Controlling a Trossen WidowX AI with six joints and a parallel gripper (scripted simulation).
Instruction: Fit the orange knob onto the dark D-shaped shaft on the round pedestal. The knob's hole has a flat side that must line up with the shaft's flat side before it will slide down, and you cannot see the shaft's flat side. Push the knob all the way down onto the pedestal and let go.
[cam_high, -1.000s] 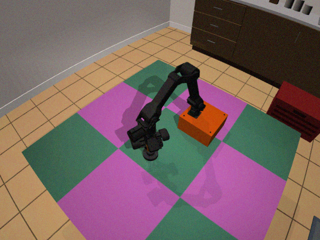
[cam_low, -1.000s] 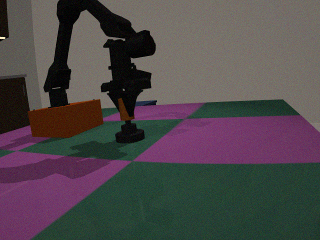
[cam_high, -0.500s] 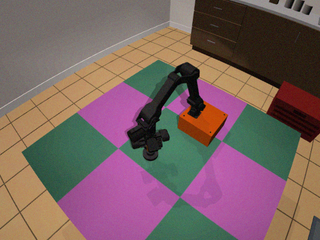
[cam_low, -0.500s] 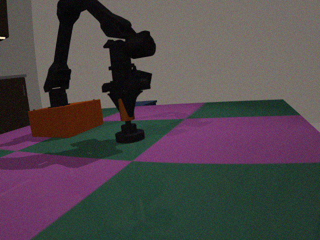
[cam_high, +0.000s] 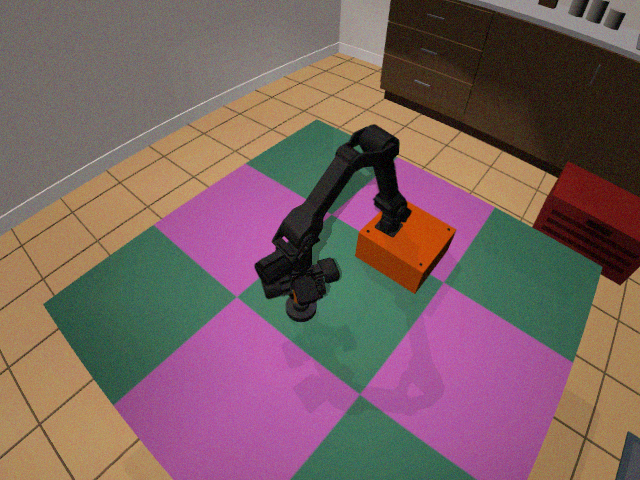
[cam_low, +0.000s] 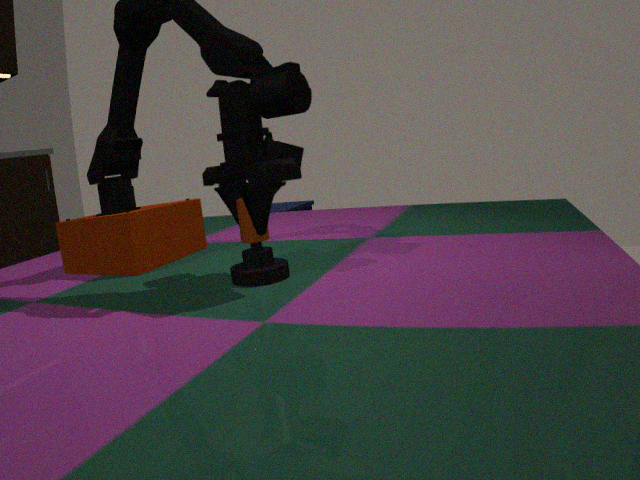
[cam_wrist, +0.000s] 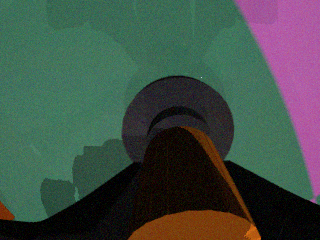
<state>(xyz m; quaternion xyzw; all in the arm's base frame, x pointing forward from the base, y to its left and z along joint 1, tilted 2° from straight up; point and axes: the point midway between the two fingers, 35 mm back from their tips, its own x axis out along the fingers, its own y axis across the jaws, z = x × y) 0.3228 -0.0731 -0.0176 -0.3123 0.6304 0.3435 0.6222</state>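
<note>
My gripper tip is 40 mm above the pedestal. Also, from my gripper tip: orange knob: 20 mm above.
</note>
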